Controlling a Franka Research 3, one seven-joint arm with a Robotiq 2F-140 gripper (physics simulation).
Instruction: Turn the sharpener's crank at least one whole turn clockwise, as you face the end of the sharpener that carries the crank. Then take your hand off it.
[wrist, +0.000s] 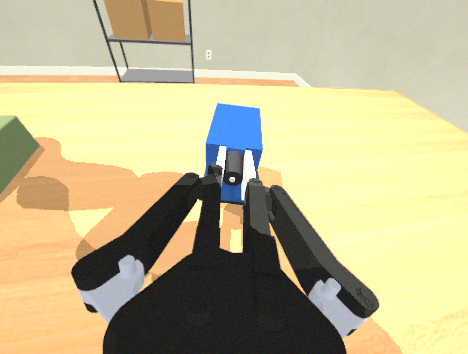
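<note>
The blue sharpener (236, 125) stands on the table in the middle of the wrist view, with one end facing the gripper. A dark cylindrical crank handle (234, 166) with a small pale tip sticks out from that end toward the camera. My gripper (233, 158) is shut on the crank handle, with a white fingertip pad on each side of it. The crank's arm behind the handle is hidden by the handle and the fingers.
A green block-like object (16, 152) stands at the left edge of the wooden table (350, 165). Shadows fall across the table's left part. Behind the table are a metal shelf rack (150, 41) with cardboard boxes (167, 20) and a grey wall.
</note>
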